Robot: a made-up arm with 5 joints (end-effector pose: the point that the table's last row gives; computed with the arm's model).
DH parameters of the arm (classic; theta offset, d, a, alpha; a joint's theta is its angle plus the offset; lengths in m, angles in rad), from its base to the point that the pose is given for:
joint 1: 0 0.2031 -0.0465 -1.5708
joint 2: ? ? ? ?
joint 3: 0 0.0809 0.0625 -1.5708
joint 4: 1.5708 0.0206 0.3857 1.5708
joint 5: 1.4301 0 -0.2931 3.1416
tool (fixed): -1.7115 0.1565 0 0
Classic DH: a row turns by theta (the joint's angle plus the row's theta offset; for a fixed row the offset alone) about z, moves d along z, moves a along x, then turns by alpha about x.
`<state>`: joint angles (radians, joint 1 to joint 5).
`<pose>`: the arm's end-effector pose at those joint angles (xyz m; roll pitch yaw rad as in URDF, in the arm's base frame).
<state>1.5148 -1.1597 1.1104 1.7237 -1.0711</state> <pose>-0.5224 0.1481 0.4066 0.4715 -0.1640 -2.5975</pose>
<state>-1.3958 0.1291 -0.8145 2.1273 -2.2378</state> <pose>0.7849 -0.1046 -0.0043 2.0764 0.2541 -0.1368</pose>
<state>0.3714 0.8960 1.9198 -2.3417 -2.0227</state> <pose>-0.0984 0.8009 0.3125 -0.7089 -0.3656 0.3572</pose>
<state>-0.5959 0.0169 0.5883 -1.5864 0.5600</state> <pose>0.2888 0.6480 -0.4137 1.5665 -0.4226 -2.1736</pose>
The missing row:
joint 2: 1.5708 0.5877 0.0068 1.5708
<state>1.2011 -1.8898 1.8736 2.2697 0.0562</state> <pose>-0.4858 0.2979 0.7082 -0.4683 0.7270 2.7238</pose>
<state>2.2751 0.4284 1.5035 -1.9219 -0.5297</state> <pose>-0.5797 -0.6775 -0.0133 1.0748 -0.6834 0.6554</pose>
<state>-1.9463 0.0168 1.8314 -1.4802 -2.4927</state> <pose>0.7920 -0.1641 0.5400 -1.5815 -0.9099 -0.2795</pose>
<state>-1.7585 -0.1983 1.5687 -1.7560 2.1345</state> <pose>1.3028 -0.2208 0.3424 -1.9083 0.9448 -0.6536</pose>
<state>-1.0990 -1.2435 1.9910 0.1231 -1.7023</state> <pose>0.3625 0.2815 0.2139 -1.5849 -0.1664 2.4815</pose>
